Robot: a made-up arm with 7 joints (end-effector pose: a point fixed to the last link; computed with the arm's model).
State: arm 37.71 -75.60 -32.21 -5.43 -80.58 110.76 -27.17
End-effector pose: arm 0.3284 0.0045 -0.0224 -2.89 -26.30 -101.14
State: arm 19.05 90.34 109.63 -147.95 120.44 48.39 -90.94
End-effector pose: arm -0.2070 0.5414 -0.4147 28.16 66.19 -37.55
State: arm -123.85 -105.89 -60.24 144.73 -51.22 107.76 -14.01
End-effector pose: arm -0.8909 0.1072 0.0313 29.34 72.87 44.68
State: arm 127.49 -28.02 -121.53 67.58 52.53 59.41 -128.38
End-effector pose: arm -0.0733 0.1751 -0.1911 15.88 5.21 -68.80
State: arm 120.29 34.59 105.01 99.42 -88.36 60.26 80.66
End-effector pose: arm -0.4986 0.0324 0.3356 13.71 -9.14 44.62
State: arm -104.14 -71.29 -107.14 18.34 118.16 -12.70 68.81
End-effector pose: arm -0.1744 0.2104 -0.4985 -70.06 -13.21 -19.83
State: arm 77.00 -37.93 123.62 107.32 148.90 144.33 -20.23
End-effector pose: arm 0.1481 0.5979 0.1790 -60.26 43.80 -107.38
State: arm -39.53 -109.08 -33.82 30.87 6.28 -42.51 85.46
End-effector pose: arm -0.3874 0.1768 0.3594 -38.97 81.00 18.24
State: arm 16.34 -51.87 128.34 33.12 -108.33 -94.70 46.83
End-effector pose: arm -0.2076 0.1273 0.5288 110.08 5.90 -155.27
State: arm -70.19 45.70 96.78 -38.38 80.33 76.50 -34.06
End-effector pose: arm 0.0854 -0.6360 -0.4179 -101.69 -42.11 -10.09
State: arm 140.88 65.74 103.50 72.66 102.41 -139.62 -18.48
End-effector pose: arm -0.1131 -0.0887 -0.3301 -63.97 -33.14 -38.30
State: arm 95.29 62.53 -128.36 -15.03 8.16 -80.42 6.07
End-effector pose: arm -0.2945 -0.1467 0.3722 116.34 -28.18 77.29
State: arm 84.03 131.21 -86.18 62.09 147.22 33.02 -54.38
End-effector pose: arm 0.5927 -0.0369 -0.7665 31.28 -53.98 -59.30
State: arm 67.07 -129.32 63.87 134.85 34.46 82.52 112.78
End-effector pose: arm 0.2531 0.2547 -0.0383 -63.73 -29.89 -12.50
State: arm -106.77 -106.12 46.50 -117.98 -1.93 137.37 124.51
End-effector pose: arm -0.8676 0.0789 -0.1960 -174.04 -14.83 13.47
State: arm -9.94 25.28 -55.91 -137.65 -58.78 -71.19 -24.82
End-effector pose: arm 0.0467 0.2548 0.0641 -179.43 -16.63 159.64
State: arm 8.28 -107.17 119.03 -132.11 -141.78 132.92 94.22
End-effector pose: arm 0.2334 -0.2567 0.5269 138.55 0.65 92.61
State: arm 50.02 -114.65 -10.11 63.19 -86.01 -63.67 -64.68
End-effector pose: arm 0.8993 -0.0269 0.2389 -101.00 34.62 97.64
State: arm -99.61 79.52 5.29 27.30 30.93 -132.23 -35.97
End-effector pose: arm 0.0496 0.4269 0.5582 109.97 -56.01 -55.26
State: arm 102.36 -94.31 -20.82 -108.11 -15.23 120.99 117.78
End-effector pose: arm 0.8039 0.1656 -0.0770 72.92 -8.06 -162.78
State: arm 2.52 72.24 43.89 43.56 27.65 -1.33 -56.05
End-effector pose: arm 0.7872 -0.0357 -0.1380 -124.30 -59.75 114.21
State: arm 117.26 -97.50 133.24 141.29 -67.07 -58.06 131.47
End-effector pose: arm 0.5684 -0.0055 -0.1793 91.60 -42.97 -8.37
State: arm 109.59 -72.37 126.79 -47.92 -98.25 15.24 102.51
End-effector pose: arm 0.3934 -0.0387 0.2865 54.16 39.11 -145.64
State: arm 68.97 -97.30 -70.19 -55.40 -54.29 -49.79 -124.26
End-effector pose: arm 0.1078 -0.0541 -0.0162 61.75 17.96 85.44
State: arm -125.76 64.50 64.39 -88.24 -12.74 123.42 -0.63
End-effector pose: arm 0.2038 -0.1888 0.8607 100.27 33.37 148.25
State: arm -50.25 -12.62 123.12 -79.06 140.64 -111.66 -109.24
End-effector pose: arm -0.8086 -0.0367 0.0302 122.16 -34.27 63.54
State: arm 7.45 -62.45 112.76 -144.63 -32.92 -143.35 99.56
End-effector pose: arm -0.3263 -0.1424 0.5569 -136.93 34.12 124.84
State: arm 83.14 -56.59 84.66 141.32 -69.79 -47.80 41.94
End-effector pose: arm 0.0662 -0.1574 0.5041 50.65 -46.03 100.97
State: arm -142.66 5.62 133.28 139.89 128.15 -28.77 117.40
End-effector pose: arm 0.1895 0.1861 0.0639 -101.78 29.40 35.43
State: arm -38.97 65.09 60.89 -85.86 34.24 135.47 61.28
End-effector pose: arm 0.5767 -0.2880 -0.3284 143.69 -30.38 99.94
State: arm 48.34 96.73 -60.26 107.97 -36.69 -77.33 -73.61
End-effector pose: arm -0.4111 0.2126 -0.3209 -96.80 -81.96 -133.42
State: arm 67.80 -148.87 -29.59 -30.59 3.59 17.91 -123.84
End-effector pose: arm 0.5487 0.4326 -0.2542 -22.81 -46.74 169.46
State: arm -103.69 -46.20 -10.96 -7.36 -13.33 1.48 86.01
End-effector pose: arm 0.0117 0.1905 -0.4794 -62.78 -51.61 1.27
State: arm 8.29 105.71 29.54 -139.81 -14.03 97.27 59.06
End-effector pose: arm 0.4853 0.1915 -0.6009 -37.19 -50.34 -56.37
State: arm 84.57 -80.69 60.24 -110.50 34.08 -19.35 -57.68
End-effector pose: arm 0.8217 0.3686 0.5617 110.00 -21.82 -56.70
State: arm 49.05 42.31 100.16 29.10 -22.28 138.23 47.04
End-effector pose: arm 0.0543 0.0667 -0.3854 -142.21 -19.13 166.68
